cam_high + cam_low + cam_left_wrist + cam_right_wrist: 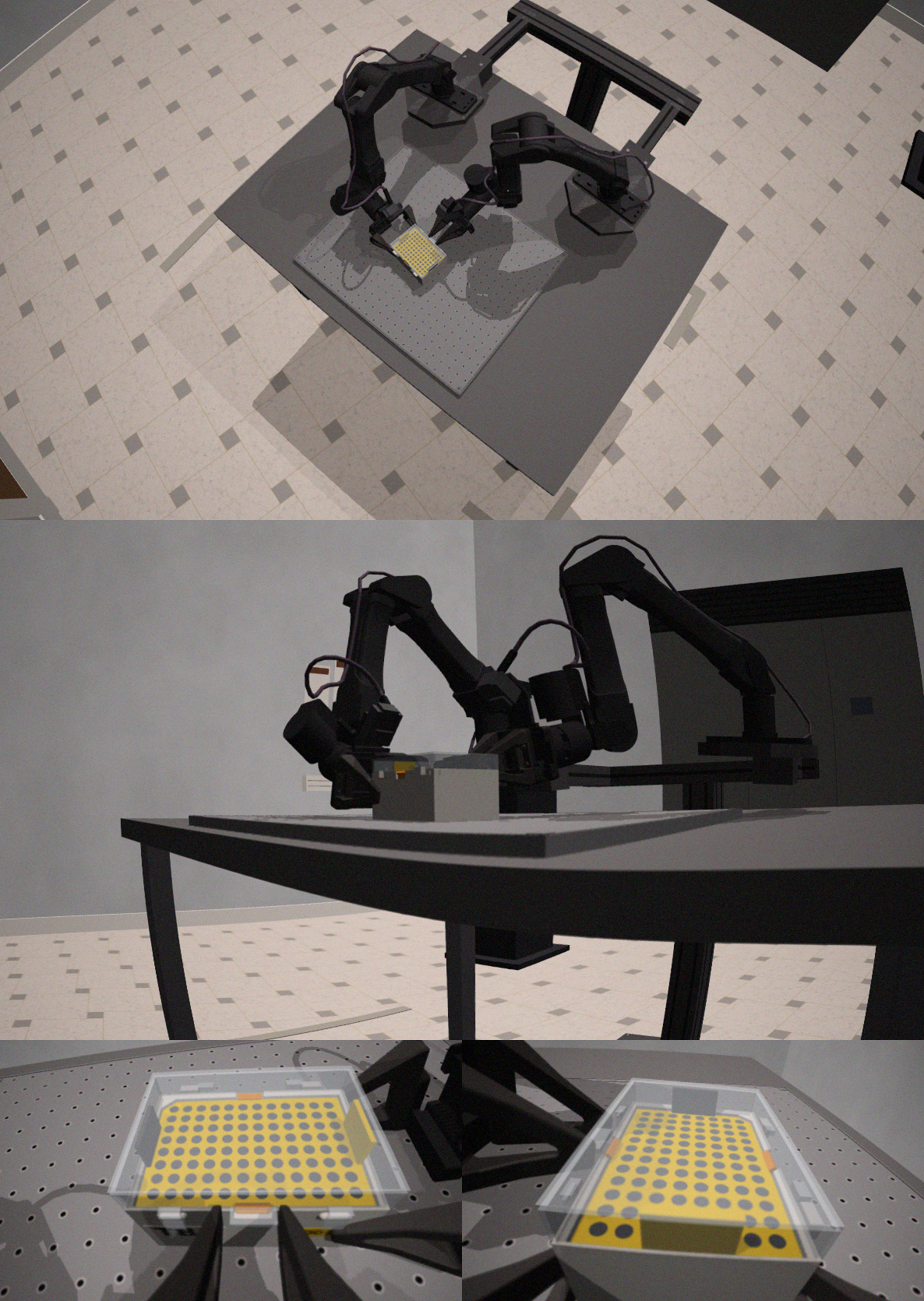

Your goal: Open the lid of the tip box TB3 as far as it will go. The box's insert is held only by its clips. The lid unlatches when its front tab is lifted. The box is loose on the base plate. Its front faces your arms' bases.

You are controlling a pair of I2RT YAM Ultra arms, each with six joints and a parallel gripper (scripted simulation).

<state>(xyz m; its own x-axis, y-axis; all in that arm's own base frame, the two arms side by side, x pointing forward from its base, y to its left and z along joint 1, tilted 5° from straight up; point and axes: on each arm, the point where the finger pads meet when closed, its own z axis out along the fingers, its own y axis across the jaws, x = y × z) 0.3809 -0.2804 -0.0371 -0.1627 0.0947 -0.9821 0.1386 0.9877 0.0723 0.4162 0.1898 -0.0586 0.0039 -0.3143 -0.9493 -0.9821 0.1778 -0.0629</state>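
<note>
Now: left hand 5 cm short of the yellow insert and 1 cm to the left of it.
Now: right hand 10 mm short of the yellow insert, 50 mm to the right of it and 30 mm below it.
</note>
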